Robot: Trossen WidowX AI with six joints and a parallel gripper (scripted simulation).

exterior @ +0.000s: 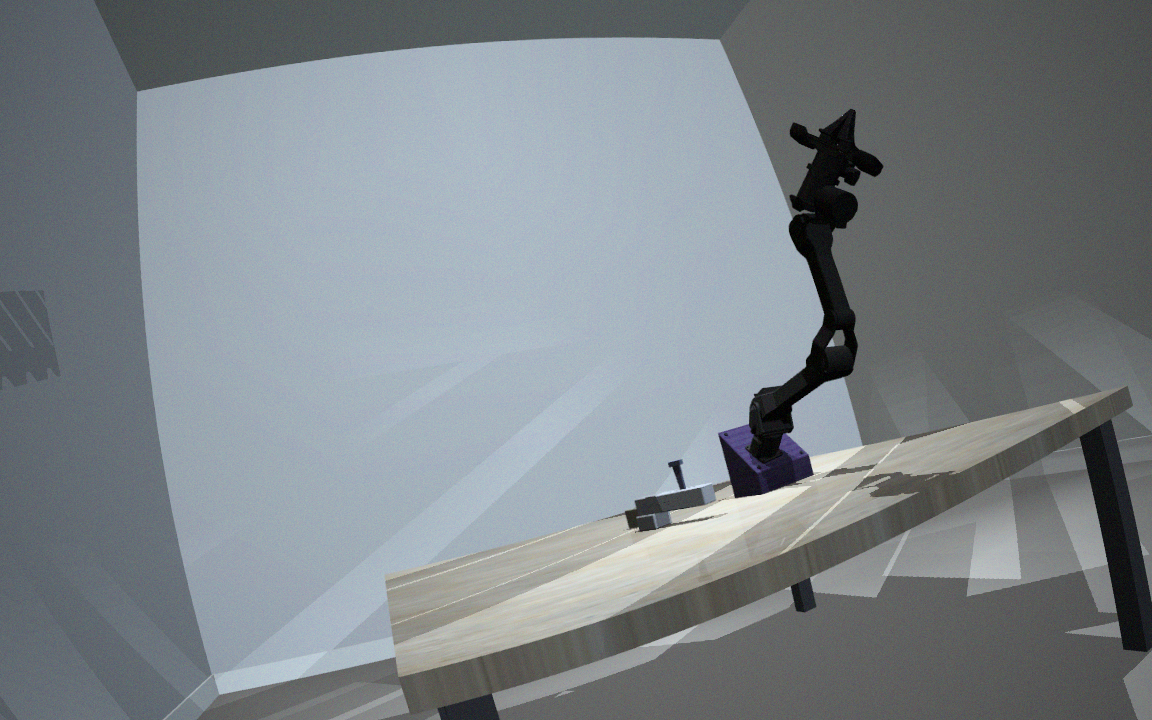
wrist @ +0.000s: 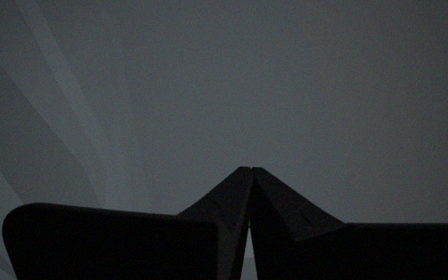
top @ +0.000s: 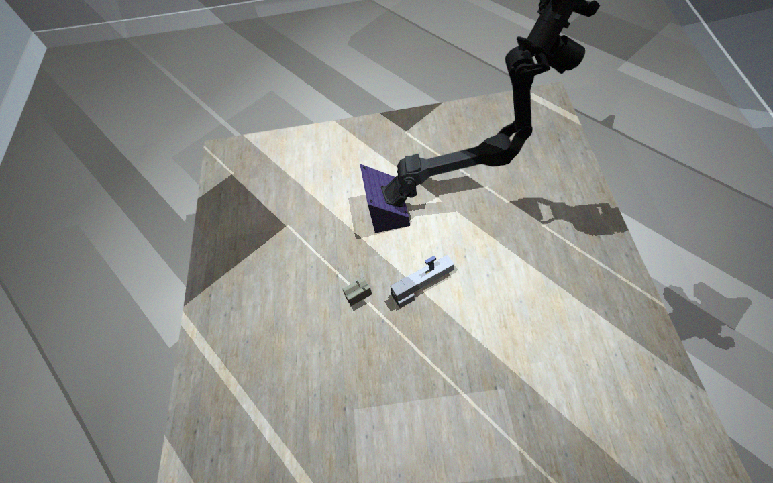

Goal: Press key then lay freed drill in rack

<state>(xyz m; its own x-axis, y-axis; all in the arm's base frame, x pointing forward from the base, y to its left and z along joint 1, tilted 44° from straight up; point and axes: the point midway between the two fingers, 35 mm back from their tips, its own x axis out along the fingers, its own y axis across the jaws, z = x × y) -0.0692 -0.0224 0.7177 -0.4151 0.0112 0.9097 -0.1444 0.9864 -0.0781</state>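
Now: gripper tip 55 cm above the dark key, 46 cm to the left of it and 31 cm short of it. The rest, counted from my gripper tip: rack (67 cm to the right, 63 cm below, 29 cm ahead); then grey housing block (60 cm below, 49 cm to the right, 32 cm ahead); then drill (60 cm below, 51 cm to the right, 32 cm ahead).
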